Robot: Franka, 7 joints.
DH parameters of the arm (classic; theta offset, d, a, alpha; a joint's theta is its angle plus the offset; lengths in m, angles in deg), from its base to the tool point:
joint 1: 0 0.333 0 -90
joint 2: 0 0 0 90
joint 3: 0 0.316 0.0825 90
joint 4: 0 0 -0.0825 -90
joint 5: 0 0.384 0 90
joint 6: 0 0 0.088 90
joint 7: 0 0.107 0 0
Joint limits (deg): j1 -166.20..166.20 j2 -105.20..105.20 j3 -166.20..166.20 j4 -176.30..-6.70 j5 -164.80..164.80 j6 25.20..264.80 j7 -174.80..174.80
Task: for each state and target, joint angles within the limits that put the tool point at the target. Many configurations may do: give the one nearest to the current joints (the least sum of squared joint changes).
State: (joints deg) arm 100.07 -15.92 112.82 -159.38 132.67 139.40 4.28
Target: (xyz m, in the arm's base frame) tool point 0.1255 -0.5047 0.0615
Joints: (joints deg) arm 129.50 -42.79 154.70 -123.17 133.29 127.21 4.28
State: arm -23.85 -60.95 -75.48 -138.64 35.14 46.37 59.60
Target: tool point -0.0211 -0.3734 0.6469
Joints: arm -12.20 -51.76 -64.72 -112.44 45.77 60.53 59.60
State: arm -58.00 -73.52 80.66 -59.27 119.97 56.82 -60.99
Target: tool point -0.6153 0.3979 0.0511
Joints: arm -18.18 -102.21 95.08 -35.40 125.43 66.36 -60.99
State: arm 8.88 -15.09 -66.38 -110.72 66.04 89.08 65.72
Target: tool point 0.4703 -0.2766 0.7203
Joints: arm 19.30 -6.59 -55.87 -92.70 71.32 95.45 65.72
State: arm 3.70 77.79 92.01 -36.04 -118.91 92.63 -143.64
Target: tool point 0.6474 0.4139 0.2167
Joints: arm 6.54 88.31 87.43 -51.14 -109.30 72.41 -143.64
